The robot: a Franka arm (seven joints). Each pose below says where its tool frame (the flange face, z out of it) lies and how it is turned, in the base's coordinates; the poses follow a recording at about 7 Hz.
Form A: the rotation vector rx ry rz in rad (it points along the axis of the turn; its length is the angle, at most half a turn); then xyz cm.
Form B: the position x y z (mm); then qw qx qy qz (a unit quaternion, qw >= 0). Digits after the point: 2 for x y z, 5 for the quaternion.
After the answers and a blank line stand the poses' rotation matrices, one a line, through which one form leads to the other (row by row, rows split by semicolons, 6 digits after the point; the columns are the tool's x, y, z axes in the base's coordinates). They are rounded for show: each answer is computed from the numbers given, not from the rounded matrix.
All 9 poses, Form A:
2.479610 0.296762 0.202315 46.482 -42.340 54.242
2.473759 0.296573 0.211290 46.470 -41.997 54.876
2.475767 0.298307 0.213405 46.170 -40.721 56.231
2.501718 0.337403 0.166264 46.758 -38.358 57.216
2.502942 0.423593 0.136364 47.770 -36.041 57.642
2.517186 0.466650 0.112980 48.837 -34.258 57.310
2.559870 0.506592 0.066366 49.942 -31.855 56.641
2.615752 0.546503 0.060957 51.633 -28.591 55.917
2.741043 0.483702 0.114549 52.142 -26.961 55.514
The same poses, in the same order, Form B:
464.82 -423.40 542.42 0.31272 0.94004 0.11250 0.07670
464.70 -419.97 548.76 0.31512 0.93893 0.11257 0.08020
461.70 -407.21 562.31 0.31400 0.93917 0.11316 0.08095
467.58 -383.58 572.16 0.30113 0.94298 0.12718 0.06267
477.70 -360.41 576.42 0.29523 0.94067 0.15920 0.05125
488.37 -342.58 573.10 0.28549 0.94141 0.17452 0.04225
499.42 -318.55 566.41 0.26250 0.94627 0.18726 0.02453
516.33 -285.91 559.17 0.23219 0.95186 0.19887 0.02218
521.42 -269.61 555.14 0.17698 0.96842 0.17089 0.04047

0.962920 0.163546 0.214564; 0.259487 -0.779101 -0.570674; 0.073835 0.605190 -0.792650
0.961795 0.160840 0.221543; 0.261928 -0.776050 -0.573707; 0.079653 0.609816 -0.788530
0.961282 0.161717 0.223126; 0.263396 -0.777198 -0.571477; 0.080995 0.608120 -0.789702
0.959796 0.202111 0.194790; 0.277599 -0.786292 -0.551981; 0.041600 0.583863 -0.810786
0.944059 0.269245 0.190419; 0.329767 -0.774987 -0.539119; 0.002417 0.571754 -0.820421
0.935512 0.304472 0.179204; 0.352723 -0.776079 -0.522769; -0.020092 0.552266 -0.833426
0.928661 0.341524 0.144744; 0.367283 -0.792047 -0.487611; -0.051887 0.505987 -0.860979
0.919917 0.368294 0.134582; 0.388897 -0.813073 -0.433211; -0.050125 0.450857 -0.891188
0.938315 0.316667 0.138875; 0.345318 -0.878944 -0.328957; 0.017894 0.356621 -0.934078

